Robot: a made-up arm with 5 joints. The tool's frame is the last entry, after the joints.
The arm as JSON. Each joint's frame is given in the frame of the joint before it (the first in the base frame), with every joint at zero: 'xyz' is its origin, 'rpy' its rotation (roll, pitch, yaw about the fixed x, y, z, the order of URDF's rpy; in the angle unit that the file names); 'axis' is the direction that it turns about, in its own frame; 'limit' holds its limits. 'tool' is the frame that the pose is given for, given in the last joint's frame.
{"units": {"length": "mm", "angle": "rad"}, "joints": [
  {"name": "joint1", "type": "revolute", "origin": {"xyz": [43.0, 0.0, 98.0], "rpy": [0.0, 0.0, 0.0]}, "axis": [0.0, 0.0, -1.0], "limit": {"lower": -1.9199, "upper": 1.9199}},
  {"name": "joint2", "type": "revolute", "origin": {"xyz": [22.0, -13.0, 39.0], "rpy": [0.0, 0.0, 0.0]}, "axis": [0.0, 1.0, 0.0], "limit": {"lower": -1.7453, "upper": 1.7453}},
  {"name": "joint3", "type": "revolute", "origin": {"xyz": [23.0, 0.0, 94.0], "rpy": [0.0, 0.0, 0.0]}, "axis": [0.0, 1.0, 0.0], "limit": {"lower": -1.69, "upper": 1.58}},
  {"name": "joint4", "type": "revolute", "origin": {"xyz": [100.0, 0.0, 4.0], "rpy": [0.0, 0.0, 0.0]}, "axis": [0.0, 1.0, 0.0], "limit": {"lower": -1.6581, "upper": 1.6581}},
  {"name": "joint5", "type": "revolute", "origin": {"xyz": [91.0, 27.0, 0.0], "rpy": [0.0, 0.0, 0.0]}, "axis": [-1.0, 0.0, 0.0], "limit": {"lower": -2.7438, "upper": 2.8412}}
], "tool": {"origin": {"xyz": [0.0, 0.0, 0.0], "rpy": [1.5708, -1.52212, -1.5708]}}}
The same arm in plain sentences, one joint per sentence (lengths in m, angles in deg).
The arm has five revolute joints in a row. What follows holds with every joint at zero, and every direction is one of the base frame's. The first joint sits 0.043 m along +x and 0.098 m along +z from the base frame's origin and rotates about -z, from -110 to 110 deg. The second joint sits 0.022 m along +x and 0.013 m along -y and 0.039 m along +z from the first joint and rotates about +y, from -100 to 100 deg. The third joint sits 0.023 m along +x and 0.094 m along +z from the second joint and rotates about +y, from -96.83 to 90.53 deg. The fourth joint sits 0.1 m along +x and 0.004 m along +z from the third joint and rotates about +y, from -95 to 95 deg. The fifth joint sits 0.091 m along +x and 0.027 m along +y from the fourth joint and rotates about -x, from -157.21 to 162.79 deg. The tool frame, which is the frame that the pose is given for, sits at the same point as the fifth joint; its axes are the base frame's turned by roll 90, pitch -87.21 and yaw -90 deg (as in URDF: about the fixed x, then y, then z).
